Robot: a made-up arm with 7 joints. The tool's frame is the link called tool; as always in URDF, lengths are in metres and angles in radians.
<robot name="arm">
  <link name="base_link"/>
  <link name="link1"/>
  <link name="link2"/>
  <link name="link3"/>
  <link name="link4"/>
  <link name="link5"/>
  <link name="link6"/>
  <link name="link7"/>
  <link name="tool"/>
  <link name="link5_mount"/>
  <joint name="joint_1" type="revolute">
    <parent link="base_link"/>
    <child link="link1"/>
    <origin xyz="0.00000 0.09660 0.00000" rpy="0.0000 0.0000 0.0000"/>
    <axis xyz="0 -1 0"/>
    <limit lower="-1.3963" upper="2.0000"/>
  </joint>
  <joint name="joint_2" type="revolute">
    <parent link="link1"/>
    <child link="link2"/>
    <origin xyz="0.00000 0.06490 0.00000" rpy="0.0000 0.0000 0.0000"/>
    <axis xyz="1 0 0"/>
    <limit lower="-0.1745" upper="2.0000"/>
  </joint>
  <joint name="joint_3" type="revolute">
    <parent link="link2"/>
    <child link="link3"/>
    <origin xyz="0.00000 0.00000 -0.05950" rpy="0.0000 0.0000 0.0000"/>
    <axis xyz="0 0 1"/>
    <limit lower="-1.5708" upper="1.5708"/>
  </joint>
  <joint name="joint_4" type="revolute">
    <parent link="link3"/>
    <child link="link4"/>
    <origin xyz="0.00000 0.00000 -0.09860" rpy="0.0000 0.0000 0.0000"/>
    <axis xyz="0 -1 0"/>
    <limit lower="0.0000" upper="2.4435"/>
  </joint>
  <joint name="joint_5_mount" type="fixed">
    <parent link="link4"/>
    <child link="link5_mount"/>
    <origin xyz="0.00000 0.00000 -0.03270" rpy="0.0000 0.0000 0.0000"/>
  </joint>
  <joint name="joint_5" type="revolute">
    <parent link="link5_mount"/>
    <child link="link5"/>
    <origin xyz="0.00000 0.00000 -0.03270" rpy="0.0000 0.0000 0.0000"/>
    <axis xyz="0 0 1"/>
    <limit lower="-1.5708" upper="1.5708"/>
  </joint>
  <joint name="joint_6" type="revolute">
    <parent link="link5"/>
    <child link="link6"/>
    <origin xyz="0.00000 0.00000 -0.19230" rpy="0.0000 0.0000 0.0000"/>
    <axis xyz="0 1 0"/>
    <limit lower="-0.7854" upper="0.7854"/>
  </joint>
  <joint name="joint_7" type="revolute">
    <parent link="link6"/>
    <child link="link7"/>
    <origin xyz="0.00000 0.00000 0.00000" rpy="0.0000 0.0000 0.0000"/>
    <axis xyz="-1 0 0"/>
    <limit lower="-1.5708" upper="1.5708"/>
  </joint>
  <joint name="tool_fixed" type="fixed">
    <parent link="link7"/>
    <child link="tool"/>
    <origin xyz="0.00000 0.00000 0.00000" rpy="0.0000 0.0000 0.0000"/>
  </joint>
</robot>
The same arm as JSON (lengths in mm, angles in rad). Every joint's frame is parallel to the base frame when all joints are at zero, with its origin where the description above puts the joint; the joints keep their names.
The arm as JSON. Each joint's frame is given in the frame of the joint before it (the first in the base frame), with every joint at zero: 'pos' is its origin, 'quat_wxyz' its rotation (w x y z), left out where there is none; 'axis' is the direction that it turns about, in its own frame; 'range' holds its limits. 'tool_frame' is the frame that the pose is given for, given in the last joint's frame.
{
  "length_unit": "mm",
  "angle_unit": "rad",
  "joints": [
    {
      "joint": "joint_1",
      "pos": [
        0.0,
        96.6,
        0.0
      ],
      "axis": [
        0.0,
        -1.0,
        0.0
      ],
      "range": [
        -1.3963,
        2.0
      ]
    },
    {
      "joint": "joint_2",
      "pos": [
        0.0,
        64.9,
        0.0
      ],
      "axis": [
        1.0,
        0.0,
        0.0
      ],
      "range": [
        -0.1745,
        2.0
      ]
    },
    {
      "joint": "joint_3",
      "pos": [
        0.0,
        0.0,
        -59.5
      ],
      "axis": [
        0.0,
        0.0,
        1.0
      ],
      "range": [
        -1.5708,
        1.5708
      ]
    },
    {
      "joint": "joint_4",
      "pos": [
        0.0,
        0.0,
        -98.6
      ],
      "axis": [
        0.0,
        -1.0,
        0.0
      ],
      "range": [
        0.0,
        2.4435
      ]
    },
    {
      "joint": "joint_5",
      "pos": [
        0.0,
        0.0,
        -65.4
      ],
      "axis": [
        0.0,
        0.0,
        1.0
      ],
      "range": [
        -1.5708,
        1.5708
      ]
    },
    {
      "joint": "joint_6",
      "pos": [
        0.0,
        0.0,
        -192.3
      ],
      "axis": [
        0.0,
        1.0,
        0.0
      ],
      "range": [
        -0.7854,
        0.7854
      ]
    },
    {
      "joint": "joint_7",
      "pos": [
        0.0,
        0.0,
        0.0
      ],
      "axis": [
        -1.0,
        0.0,
        0.0
      ],
      "range": [
        -1.5708,
        1.5708
      ]
    }
  ],
  "tool_frame": {
    "pos": [
      0.0,
      0.0,
      0.0
    ]
  }
}

